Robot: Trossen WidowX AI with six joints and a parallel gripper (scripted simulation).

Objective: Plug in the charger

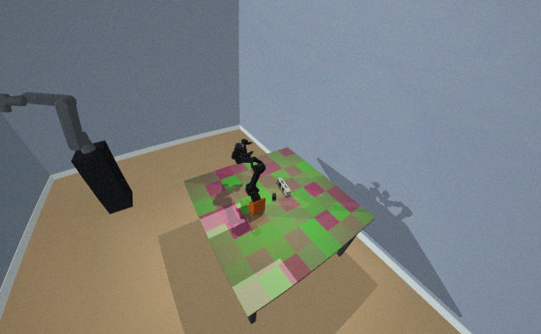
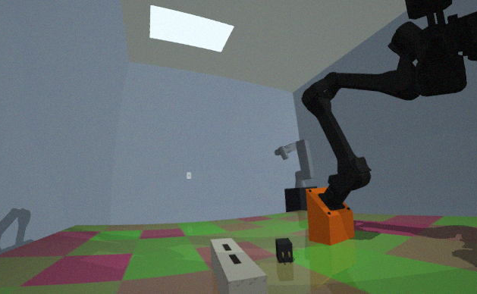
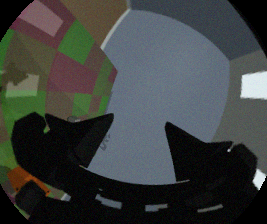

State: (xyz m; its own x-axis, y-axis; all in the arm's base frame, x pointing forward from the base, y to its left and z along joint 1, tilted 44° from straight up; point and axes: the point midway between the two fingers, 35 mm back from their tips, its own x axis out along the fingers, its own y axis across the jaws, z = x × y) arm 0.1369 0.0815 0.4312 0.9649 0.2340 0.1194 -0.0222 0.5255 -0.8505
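My gripper tip is now 50 mm short of the two-prong charger, 320 mm to the left of it and 340 mm above it.
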